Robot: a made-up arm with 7 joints.
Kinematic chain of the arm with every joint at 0, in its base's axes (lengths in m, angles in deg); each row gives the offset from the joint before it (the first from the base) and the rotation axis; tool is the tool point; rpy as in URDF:
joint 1: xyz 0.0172 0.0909 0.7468 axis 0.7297 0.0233 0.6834
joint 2: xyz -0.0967 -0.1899 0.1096 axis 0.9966 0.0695 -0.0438
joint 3: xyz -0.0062 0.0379 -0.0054 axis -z
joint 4: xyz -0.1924 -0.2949 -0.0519 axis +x
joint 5: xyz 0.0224 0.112 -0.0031 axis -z
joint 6: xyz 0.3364 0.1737 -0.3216 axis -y
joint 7: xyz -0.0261 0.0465 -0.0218 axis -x
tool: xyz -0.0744 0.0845 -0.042 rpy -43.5 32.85 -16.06
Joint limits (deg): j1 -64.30..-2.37 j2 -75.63..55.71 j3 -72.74..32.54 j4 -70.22..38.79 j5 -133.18..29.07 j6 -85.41..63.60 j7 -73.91..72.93
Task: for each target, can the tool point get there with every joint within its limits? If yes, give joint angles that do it. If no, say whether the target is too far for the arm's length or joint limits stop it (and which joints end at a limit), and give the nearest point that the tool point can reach.
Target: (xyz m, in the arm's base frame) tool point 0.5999 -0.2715 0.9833
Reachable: no: joint limits stop it (at a limit: joint 1, joint 2, joint 4, joint 5, joint 6, joint 7) | nearest point 0.6522 -0.3794 0.9720 | short by 0.120 m
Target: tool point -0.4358 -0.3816 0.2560
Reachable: yes | joints -16.51 22.64 -28.66 -54.71 -86.45 -4.18 -26.93
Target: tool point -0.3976 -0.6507 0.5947
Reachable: yes | joints -23.87 4.50 -50.78 -34.88 -114.12 -12.69 -19.07
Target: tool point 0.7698 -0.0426 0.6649
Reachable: no: joint limits stop it (at a limit: joint 3, joint 4, joint 5, joint 6) | nearest point 0.6552 -0.0224 0.6767 | short by 0.117 m
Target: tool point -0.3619 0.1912 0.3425
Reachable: yes | joints -59.09 22.34 2.56 -28.93 -66.45 -63.24 -32.78
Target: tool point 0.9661 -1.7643 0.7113
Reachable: no: too far | nearest point 0.3476 -0.9534 0.7895 | short by 1.023 m
